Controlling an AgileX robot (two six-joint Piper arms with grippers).
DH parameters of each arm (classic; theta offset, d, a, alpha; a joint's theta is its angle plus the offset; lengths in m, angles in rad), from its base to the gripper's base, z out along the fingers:
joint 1: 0 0.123 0 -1.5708
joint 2: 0.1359 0 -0.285 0
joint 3: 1.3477 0 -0.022 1.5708
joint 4: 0 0.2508 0 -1.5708
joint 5: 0 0 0.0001 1.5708
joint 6: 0 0.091 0 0
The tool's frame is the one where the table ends.
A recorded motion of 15 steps. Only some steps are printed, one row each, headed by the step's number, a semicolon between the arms.
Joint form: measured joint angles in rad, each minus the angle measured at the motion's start. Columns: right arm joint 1, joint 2, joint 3, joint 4, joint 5, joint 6; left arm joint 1, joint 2, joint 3, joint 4, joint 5, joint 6.
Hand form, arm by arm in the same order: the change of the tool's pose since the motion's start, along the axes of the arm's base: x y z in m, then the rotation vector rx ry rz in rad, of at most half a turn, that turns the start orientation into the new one. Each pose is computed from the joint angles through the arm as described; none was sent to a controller.
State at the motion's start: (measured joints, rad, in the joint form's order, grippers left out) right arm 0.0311 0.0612 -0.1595 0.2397 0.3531 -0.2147; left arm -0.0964 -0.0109 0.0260 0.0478 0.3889 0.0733
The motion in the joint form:
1: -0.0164 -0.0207 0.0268 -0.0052 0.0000 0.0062; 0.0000 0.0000 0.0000 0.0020 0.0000 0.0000
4: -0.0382 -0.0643 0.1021 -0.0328 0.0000 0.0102; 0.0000 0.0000 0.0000 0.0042 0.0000 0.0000
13: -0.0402 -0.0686 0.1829 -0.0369 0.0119 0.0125; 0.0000 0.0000 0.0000 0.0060 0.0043 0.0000
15: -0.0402 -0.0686 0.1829 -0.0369 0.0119 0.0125; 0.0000 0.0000 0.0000 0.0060 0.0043 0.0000
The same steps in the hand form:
1: -0.0006 -0.0010 -0.0079 0.0008 0.0066 -0.0183; 0.0000 0.0001 0.0000 0.0020 -0.0002 0.0001
4: -0.0009 -0.0030 -0.0309 -0.0228 0.0383 -0.0454; 0.0000 0.0001 0.0000 0.0042 -0.0004 0.0003
13: 0.0008 -0.0030 -0.0588 -0.0262 0.1266 -0.0450; -0.0001 0.0002 -0.0004 0.0064 0.0037 0.0006
15: 0.0008 -0.0030 -0.0588 -0.0262 0.1266 -0.0450; -0.0001 0.0002 -0.0004 0.0064 0.0037 0.0006

